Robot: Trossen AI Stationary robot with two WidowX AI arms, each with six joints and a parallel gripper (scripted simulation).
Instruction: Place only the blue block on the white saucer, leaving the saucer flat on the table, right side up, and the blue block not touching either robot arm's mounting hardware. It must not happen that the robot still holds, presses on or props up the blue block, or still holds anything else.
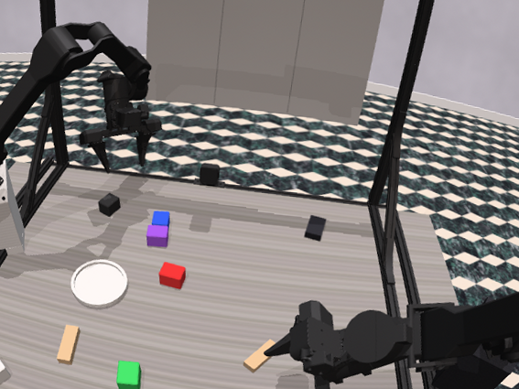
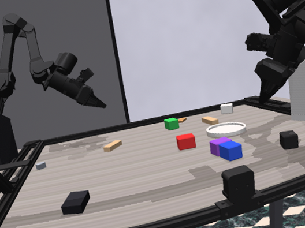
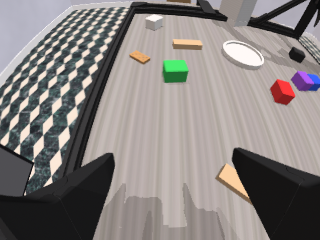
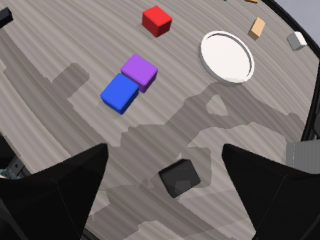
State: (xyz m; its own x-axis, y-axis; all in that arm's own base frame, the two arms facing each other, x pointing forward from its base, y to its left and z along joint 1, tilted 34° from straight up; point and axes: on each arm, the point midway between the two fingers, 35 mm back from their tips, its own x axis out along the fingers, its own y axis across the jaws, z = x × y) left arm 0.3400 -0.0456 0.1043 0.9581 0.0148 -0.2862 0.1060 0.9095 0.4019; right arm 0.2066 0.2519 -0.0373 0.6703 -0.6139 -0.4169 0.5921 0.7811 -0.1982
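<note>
The blue block lies 30 mm ahead of my right hand, 110 mm to the left of it and 140 mm below it. The rest, counted from my right hand: black cube 20 mm ahead, 40 mm to the right, 140 mm below; purple block 70 mm ahead, 120 mm to the left, 140 mm below; red block 160 mm ahead, 190 mm to the left, 140 mm below.
</note>
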